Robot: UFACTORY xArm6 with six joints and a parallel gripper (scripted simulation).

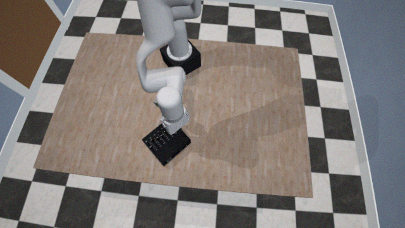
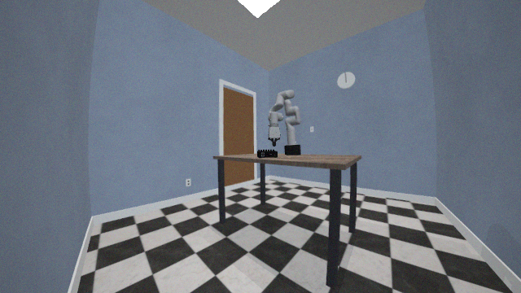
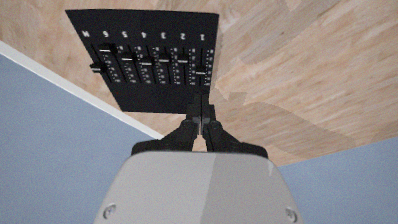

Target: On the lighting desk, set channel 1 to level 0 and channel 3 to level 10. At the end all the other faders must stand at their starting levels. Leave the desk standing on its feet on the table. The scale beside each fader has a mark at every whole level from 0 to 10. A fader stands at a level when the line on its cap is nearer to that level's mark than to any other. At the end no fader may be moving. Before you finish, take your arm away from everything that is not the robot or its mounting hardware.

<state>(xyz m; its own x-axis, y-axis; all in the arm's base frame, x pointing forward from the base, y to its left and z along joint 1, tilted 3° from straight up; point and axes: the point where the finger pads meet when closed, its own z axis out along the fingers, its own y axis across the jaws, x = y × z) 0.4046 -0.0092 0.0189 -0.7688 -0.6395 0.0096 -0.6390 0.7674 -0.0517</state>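
The channel 1 fader cap lies 50 mm below my hand, 20 mm to the right of it and 20 mm behind it. Round my hand: channel 3 cap 60 mm to the right, 50 mm below; then channel 2 cap 50 mm below, 40 mm to the right, 20 mm behind.
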